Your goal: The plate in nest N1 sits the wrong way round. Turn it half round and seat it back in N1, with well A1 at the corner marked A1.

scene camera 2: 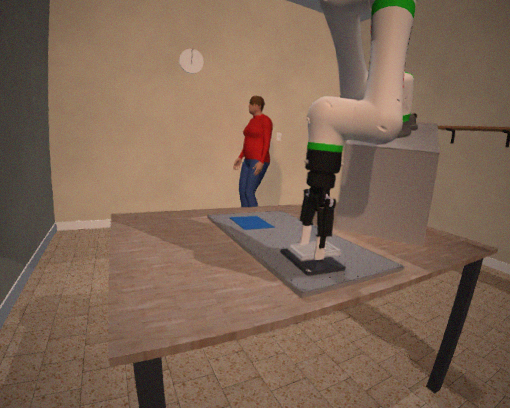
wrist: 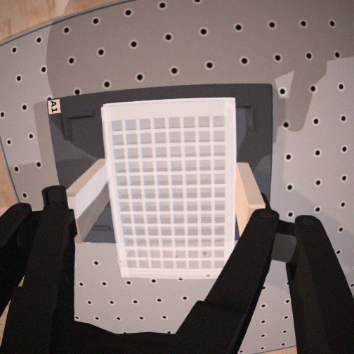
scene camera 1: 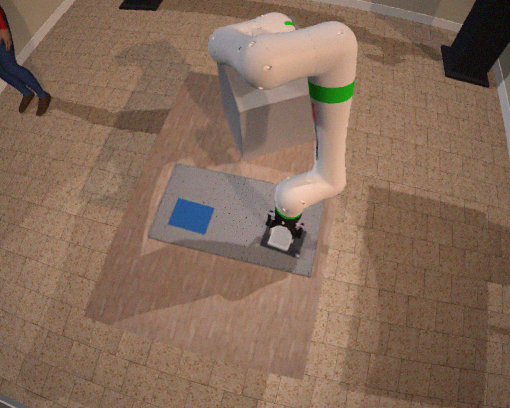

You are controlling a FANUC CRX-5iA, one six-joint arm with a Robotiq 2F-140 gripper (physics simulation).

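The white plate [scene camera 1: 280,238] [scene camera 2: 331,249] [wrist: 172,200] with a grid of wells is level between the fingers. It is held low over the dark nest N1 [scene camera 1: 298,246] [scene camera 2: 327,267] [wrist: 255,150]. In the wrist view its lower end reaches past the nest's lower edge, and bare nest shows on both sides and above it. The A1 label [wrist: 54,106] is at the nest's upper left corner in the wrist view. My gripper [scene camera 1: 283,233] [scene camera 2: 312,248] [wrist: 171,178] points down and is shut on the plate's two long sides. I cannot tell which plate corner holds well A1.
The nest sits on a grey perforated board [scene camera 1: 225,220] [scene camera 2: 370,260] [wrist: 320,167] on the wooden table [scene camera 1: 220,320] [scene camera 2: 200,290]. A blue square [scene camera 1: 191,216] [scene camera 2: 251,223] lies at the board's other end. The grey pedestal [scene camera 1: 275,125] [scene camera 2: 385,190] stands behind. A person [scene camera 2: 257,140] stands beyond the table.
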